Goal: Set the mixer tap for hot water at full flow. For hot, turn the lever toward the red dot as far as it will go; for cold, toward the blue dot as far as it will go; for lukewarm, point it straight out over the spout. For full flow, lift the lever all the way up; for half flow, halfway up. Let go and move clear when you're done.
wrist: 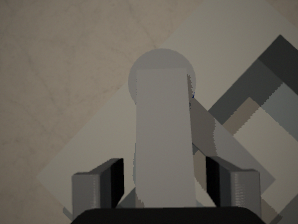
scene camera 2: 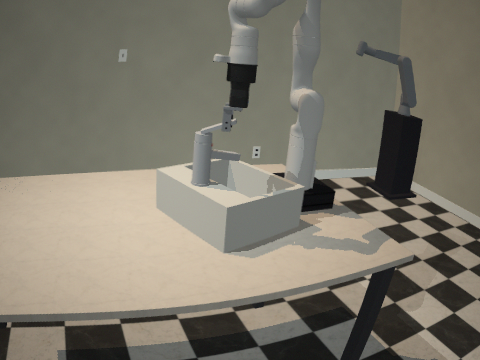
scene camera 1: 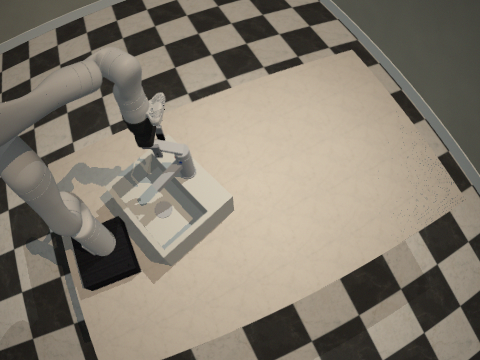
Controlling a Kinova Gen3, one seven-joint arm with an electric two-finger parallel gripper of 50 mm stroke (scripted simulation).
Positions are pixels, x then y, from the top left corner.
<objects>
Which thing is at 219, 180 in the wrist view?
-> My gripper.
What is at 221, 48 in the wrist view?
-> A white sink block.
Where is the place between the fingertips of my gripper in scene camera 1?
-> At 160, 148
</objects>
